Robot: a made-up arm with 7 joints.
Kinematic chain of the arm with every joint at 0, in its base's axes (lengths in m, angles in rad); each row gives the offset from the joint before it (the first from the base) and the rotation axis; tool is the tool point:
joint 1: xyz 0 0 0.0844 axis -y
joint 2: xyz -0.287 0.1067 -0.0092 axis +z
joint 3: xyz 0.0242 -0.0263 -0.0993 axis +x
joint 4: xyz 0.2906 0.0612 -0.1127 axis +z
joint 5: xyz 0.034 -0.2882 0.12 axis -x
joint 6: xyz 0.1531 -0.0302 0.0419 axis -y
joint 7: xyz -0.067 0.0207 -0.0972 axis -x
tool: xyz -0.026 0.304 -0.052
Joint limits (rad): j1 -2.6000..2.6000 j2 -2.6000..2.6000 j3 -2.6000..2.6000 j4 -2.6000..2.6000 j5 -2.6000..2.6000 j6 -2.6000..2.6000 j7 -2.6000..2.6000
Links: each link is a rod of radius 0.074 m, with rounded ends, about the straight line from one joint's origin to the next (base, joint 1, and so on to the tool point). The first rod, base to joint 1, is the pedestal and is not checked.
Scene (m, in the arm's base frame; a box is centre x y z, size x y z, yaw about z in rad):
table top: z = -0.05
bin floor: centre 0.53 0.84 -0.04 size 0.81 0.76 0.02 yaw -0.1
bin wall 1: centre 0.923 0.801 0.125 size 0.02 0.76 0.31 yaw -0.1
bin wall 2: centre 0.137 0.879 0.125 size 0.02 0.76 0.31 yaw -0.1
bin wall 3: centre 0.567 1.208 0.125 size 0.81 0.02 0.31 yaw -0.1
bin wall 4: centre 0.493 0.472 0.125 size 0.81 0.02 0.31 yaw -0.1
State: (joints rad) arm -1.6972 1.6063 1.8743 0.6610 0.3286 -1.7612 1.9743
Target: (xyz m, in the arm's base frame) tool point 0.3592 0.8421 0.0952
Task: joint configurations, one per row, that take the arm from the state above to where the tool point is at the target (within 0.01 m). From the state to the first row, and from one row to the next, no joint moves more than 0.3 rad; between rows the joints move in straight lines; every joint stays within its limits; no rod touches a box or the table.
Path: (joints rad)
1: -1.8978 1.8432 1.7684 0.8447 0.4085 -1.9269 1.9443
2: -2.0984 2.0801 1.6624 1.0283 0.4884 -2.0926 1.9142
3: -2.2990 2.3170 1.5565 1.2120 0.5682 -2.2583 1.8842
4: -2.4995 2.5539 1.4505 1.3957 0.6481 -2.4240 1.8542
5: -2.4171 2.3349 1.2962 1.4632 0.5564 -2.4827 1.9640
6: -2.3346 2.1159 1.1419 1.5307 0.4648 -2.5413 2.0738
7: -2.2521 1.8970 0.9876 1.5983 0.3731 -2.6000 2.1836

